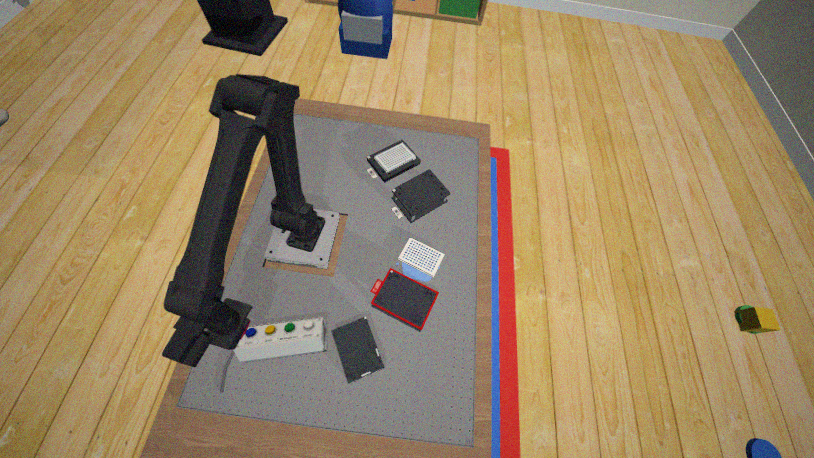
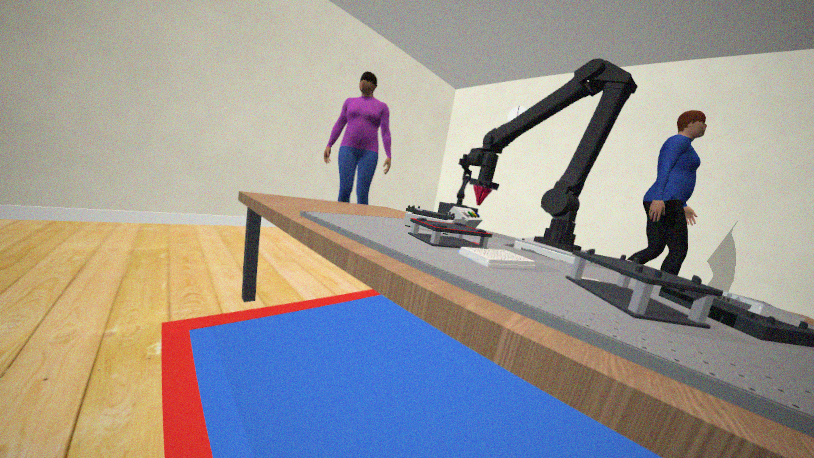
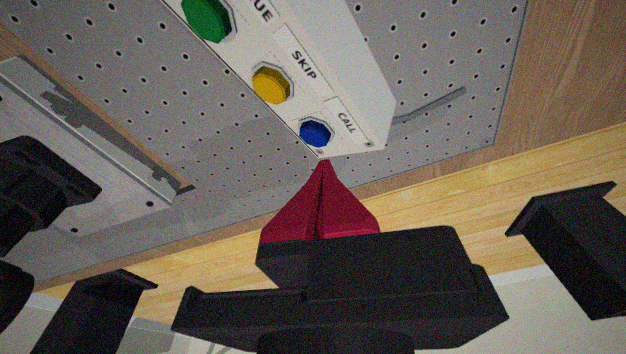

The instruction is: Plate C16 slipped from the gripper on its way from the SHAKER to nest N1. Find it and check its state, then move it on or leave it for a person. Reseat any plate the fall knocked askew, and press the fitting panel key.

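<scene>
My gripper is shut and empty, its red fingertips above the CALL end of the white key panel, near the blue key. Yellow and green keys follow, then a white key. A white well plate lies flat on the mat, a light blue patch beside it. Another white plate sits level-looking on a black holder. Plate labels are unreadable.
A red-rimmed stand is next to the loose plate. A raised black stand stands near the black holder. A dark flat holder lies right of the panel. Two people, in purple and blue, are beyond the table.
</scene>
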